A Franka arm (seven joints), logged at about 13 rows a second.
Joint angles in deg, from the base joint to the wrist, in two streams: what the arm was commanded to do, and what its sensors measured. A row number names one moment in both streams.
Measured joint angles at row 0: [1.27, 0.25, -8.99, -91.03, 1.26, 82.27, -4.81]
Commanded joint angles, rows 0 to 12: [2.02, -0.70, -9.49, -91.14, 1.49, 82.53, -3.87]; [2.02, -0.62, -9.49, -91.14, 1.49, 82.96, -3.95]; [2.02, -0.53, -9.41, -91.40, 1.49, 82.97, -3.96]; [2.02, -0.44, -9.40, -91.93, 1.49, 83.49, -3.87]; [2.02, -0.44, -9.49, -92.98, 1.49, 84.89, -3.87]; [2.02, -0.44, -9.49, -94.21, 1.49, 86.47, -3.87]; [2.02, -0.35, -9.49, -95.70, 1.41, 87.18, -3.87]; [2.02, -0.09, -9.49, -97.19, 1.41, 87.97, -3.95]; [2.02, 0.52, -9.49, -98.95, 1.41, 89.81, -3.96]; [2.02, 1.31, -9.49, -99.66, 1.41, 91.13, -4.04]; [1.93, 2.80, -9.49, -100.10, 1.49, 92.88, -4.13]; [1.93, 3.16, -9.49, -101.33, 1.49, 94.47, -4.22]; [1.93, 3.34, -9.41, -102.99, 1.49, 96.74, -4.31]
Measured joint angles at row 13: [1.27, 3.07, -8.99, -100.88, 1.25, 93.76, -4.81]
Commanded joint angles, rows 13 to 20: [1.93, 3.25, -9.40, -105.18, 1.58, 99.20, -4.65]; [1.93, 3.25, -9.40, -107.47, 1.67, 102.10, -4.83]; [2.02, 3.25, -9.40, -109.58, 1.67, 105.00, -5.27]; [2.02, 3.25, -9.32, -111.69, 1.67, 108.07, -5.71]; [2.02, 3.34, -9.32, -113.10, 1.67, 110.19, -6.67]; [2.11, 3.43, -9.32, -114.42, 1.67, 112.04, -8.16]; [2.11, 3.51, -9.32, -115.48, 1.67, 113.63, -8.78]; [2.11, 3.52, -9.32, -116.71, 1.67, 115.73, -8.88]
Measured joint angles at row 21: [1.43, 4.58, -8.86, -114.01, 1.26, 112.33, -7.34]
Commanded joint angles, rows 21 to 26: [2.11, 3.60, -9.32, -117.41, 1.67, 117.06, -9.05]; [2.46, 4.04, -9.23, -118.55, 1.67, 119.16, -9.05]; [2.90, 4.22, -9.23, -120.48, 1.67, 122.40, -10.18]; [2.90, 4.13, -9.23, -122.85, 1.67, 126.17, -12.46]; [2.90, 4.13, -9.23, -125.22, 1.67, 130.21, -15.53]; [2.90, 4.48, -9.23, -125.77, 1.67, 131.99, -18.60]
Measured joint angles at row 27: [2.44, 4.95, -8.79, -122.87, 1.25, 127.67, -13.46]
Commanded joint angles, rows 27 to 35: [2.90, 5.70, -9.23, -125.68, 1.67, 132.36, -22.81]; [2.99, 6.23, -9.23, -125.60, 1.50, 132.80, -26.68]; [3.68, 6.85, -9.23, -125.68, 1.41, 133.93, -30.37]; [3.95, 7.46, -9.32, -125.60, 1.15, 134.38, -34.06]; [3.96, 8.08, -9.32, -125.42, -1.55, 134.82, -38.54]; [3.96, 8.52, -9.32, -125.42, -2.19, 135.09, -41.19]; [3.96, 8.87, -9.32, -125.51, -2.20, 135.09, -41.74]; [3.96, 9.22, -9.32, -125.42, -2.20, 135.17, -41.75]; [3.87, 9.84, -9.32, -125.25, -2.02, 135.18, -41.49]
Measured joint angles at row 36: [3.32, 8.88, -8.75, -125.54, -1.32, 134.18, -40.16]
